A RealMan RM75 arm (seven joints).
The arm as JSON. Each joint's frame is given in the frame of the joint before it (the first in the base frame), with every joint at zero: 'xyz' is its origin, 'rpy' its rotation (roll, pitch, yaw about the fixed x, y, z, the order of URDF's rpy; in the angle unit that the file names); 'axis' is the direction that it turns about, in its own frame. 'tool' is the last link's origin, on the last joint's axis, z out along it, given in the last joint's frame.
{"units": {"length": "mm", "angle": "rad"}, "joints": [
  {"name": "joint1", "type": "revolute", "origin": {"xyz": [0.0, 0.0, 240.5], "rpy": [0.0, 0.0, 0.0]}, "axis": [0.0, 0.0, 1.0]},
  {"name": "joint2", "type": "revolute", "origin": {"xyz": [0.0, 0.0, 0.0], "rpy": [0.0, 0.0, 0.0]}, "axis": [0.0, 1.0, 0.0]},
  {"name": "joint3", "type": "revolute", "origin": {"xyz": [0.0, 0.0, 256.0], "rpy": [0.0, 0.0, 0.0]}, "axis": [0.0, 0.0, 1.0]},
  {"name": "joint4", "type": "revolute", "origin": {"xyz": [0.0, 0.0, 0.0], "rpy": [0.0, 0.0, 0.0]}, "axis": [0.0, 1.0, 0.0]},
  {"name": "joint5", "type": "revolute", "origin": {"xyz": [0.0, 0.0, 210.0], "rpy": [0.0, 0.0, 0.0]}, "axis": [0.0, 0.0, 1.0]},
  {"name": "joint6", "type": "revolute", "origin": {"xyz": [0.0, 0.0, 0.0], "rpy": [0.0, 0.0, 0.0]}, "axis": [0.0, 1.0, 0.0]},
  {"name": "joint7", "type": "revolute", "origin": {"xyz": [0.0, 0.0, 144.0], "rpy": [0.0, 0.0, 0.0]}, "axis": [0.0, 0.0, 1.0]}
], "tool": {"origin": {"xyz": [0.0, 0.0, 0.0], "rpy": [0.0, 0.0, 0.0]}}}
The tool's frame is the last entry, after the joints.
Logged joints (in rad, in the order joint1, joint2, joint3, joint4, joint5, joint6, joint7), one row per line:
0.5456, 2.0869, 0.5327, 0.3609, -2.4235, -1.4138, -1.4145
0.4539, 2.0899, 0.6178, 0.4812, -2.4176, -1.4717, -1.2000
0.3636, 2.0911, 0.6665, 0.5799, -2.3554, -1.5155, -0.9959
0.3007, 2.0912, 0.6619, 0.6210, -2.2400, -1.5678, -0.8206
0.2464, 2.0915, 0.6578, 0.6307, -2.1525, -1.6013, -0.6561
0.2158, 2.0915, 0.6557, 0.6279, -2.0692, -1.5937, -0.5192
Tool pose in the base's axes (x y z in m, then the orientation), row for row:
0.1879, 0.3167, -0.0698, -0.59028, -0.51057, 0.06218, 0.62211
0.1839, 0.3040, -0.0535, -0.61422, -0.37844, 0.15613, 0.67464
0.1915, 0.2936, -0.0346, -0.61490, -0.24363, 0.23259, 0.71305
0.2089, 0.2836, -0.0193, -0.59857, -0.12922, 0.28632, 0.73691
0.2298, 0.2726, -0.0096, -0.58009, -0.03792, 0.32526, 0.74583
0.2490, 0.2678, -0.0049, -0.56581, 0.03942, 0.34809, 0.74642
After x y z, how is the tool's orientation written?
As a quaternion, x y z w.
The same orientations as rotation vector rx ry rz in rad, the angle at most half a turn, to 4 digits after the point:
-1.3561, -1.1730, 0.1429
-1.3818, -0.8514, 0.3513
-1.3628, -0.5400, 0.5155
-1.3146, -0.2838, 0.6288
-1.2697, -0.0830, 0.7119
-1.2382, 0.0863, 0.7617

